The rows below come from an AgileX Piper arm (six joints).
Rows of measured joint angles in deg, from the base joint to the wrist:
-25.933 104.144 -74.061 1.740 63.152 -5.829
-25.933 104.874 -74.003 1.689 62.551 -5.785
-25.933 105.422 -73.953 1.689 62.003 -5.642
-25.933 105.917 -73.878 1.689 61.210 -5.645
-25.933 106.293 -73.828 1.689 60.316 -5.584
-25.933 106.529 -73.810 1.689 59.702 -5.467
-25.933 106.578 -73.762 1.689 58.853 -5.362
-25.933 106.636 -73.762 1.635 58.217 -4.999
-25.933 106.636 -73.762 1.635 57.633 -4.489
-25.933 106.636 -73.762 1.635 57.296 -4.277
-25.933 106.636 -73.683 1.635 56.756 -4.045
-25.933 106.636 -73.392 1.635 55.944 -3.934
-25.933 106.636 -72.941 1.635 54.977 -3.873
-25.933 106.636 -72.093 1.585 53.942 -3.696
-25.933 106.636 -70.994 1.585 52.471 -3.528
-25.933 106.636 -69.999 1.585 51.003 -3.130
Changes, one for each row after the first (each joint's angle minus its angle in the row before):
0.000 0.730 0.058 -0.051 -0.601 0.044
0.000 0.548 0.050 0.000 -0.548 0.143
0.000 0.495 0.075 0.000 -0.793 -0.003
0.000 0.376 0.050 0.000 -0.894 0.061
0.000 0.236 0.018 0.000 -0.614 0.117
0.000 0.049 0.048 0.000 -0.849 0.105
0.000 0.058 0.000 -0.054 -0.636 0.363
0.000 0.000 0.000 0.000 -0.584 0.510
0.000 0.000 0.000 0.000 -0.337 0.212
0.000 0.000 0.079 0.000 -0.540 0.232
0.000 0.000 0.291 0.000 -0.812 0.111
0.000 0.000 0.451 0.000 -0.967 0.061
0.000 0.000 0.848 -0.050 -1.035 0.177
0.000 0.000 1.099 0.000 -1.471 0.168
0.000 0.000 0.995 0.000 -1.468 0.398

